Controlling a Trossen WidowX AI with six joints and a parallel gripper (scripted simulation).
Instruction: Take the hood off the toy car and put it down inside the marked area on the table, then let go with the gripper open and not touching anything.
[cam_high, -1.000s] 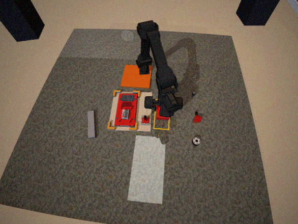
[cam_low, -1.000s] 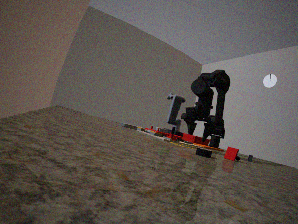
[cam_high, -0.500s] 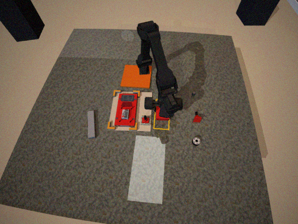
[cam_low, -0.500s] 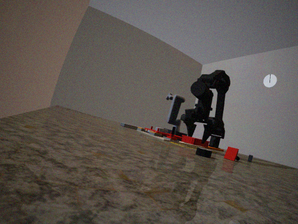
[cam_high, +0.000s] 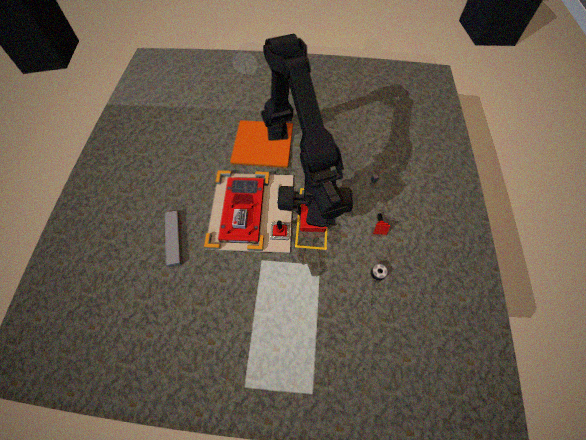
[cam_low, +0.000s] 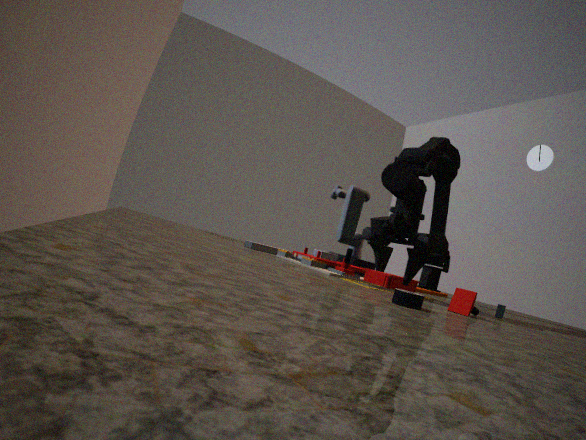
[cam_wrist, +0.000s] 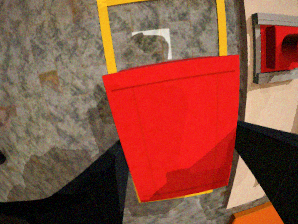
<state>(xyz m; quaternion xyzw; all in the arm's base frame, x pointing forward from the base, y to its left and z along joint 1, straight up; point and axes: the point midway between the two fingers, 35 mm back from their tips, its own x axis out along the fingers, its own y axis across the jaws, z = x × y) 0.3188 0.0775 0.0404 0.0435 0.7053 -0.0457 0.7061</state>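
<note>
My gripper tip is 100 mm to the left of the grey mount, 40 mm short of it and 20 mm below it. Also, from my gripper tip: grey bar 390 mm to the right, 30 mm ahead, 10 mm below.
</note>
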